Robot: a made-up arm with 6 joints.
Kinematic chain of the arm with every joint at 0, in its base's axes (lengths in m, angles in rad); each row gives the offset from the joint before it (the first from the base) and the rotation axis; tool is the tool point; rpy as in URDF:
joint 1: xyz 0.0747 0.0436 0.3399 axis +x
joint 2: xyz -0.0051 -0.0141 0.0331 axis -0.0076 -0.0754 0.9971
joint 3: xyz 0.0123 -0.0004 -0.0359 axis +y
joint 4: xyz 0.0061 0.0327 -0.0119 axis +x
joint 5: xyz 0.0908 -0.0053 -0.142 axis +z
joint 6: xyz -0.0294 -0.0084 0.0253 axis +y
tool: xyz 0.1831 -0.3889 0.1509 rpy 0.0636 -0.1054 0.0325
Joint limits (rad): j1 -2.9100..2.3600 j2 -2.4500..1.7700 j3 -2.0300..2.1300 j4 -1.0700..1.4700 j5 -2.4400..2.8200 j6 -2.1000..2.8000
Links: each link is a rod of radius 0.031 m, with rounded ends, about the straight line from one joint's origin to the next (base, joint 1, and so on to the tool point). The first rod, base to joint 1, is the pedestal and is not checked.
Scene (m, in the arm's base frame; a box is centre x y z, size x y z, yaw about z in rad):
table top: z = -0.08
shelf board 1: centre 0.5 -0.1 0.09 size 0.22 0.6 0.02 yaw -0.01
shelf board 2: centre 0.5 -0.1 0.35 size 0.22 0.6 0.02 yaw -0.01
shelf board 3: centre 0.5 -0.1 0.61 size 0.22 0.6 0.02 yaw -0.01
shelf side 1: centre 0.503 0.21 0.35 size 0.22 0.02 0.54 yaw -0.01
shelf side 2: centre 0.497 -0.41 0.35 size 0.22 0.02 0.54 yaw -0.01
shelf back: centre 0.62 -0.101 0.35 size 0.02 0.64 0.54 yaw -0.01
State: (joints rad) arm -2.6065 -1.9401 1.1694 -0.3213 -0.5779 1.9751
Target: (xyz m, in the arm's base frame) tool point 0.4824 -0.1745 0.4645
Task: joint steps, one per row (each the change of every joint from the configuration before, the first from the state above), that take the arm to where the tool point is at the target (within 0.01 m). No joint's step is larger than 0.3 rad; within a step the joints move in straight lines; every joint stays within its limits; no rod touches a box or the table.
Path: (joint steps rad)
1: -0.1518 -0.1401 -0.1933 0.2352 -0.0056 -0.0162
2: -0.1517 -0.1402 -0.1933 0.2353 -0.0056 -0.0161
3: 0.0000 -0.0765 -0.0382 0.2229 -0.1215 0.0879
4: 0.0000 -0.0766 -0.0383 0.2228 -0.1215 0.0880
5: 0.0000 -0.0765 -0.0382 0.2229 -0.1215 0.0879

